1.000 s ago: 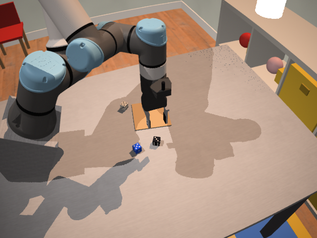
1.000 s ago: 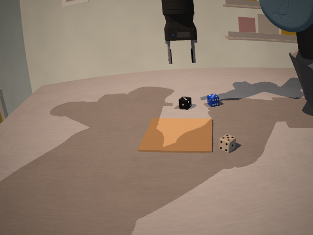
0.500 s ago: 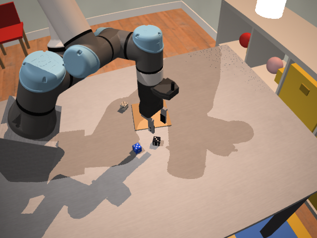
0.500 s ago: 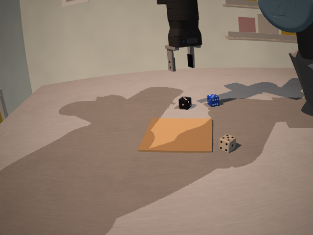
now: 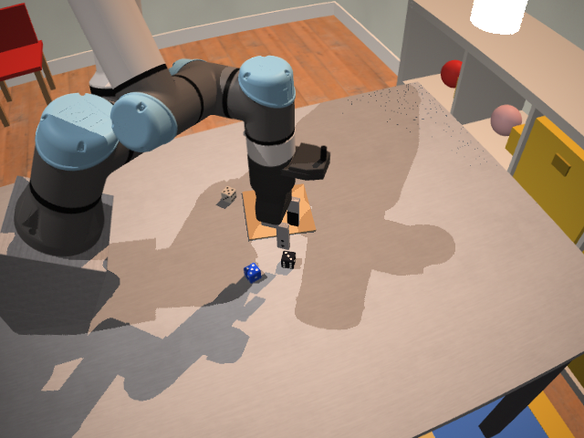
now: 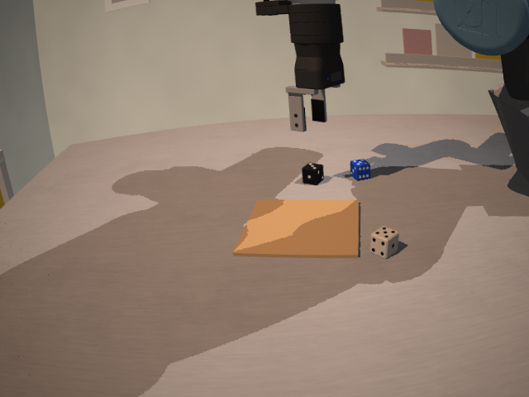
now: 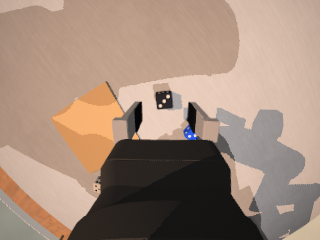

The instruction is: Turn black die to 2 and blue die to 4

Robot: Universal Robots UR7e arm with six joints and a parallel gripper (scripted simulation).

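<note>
The black die lies 9 cm below my hand. The rest, counted from my hand: white die: 6 cm behind, 22 cm to the left, 9 cm below; blue die: 8 cm behind, 9 cm below; orange mat: 3 cm ahead, 14 cm to the left, 10 cm below.
</note>
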